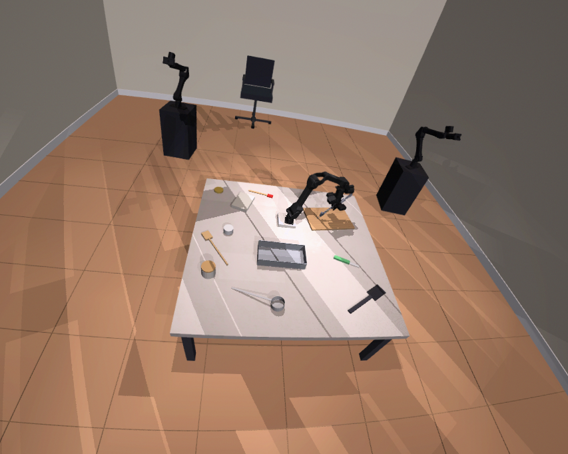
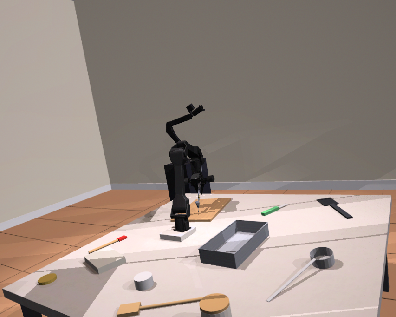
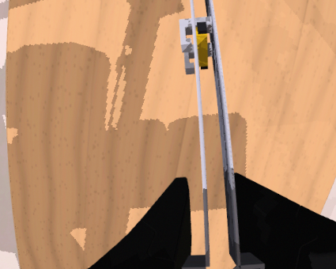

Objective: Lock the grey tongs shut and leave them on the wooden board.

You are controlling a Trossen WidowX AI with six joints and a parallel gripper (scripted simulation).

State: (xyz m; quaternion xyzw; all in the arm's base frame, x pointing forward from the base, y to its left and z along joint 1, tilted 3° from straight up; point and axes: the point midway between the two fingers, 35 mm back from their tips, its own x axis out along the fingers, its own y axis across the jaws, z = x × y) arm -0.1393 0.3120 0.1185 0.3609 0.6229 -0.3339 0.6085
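Now: the yellow lock piece 3 cm ahead of my gripper tip and 4 cm to the right of it. Round my gripper tip: wooden board (9 cm below); red-tipped stick (14 cm behind, 53 cm to the right, 9 cm below); green-handled tool (42 cm ahead, 11 cm to the left, 9 cm below).
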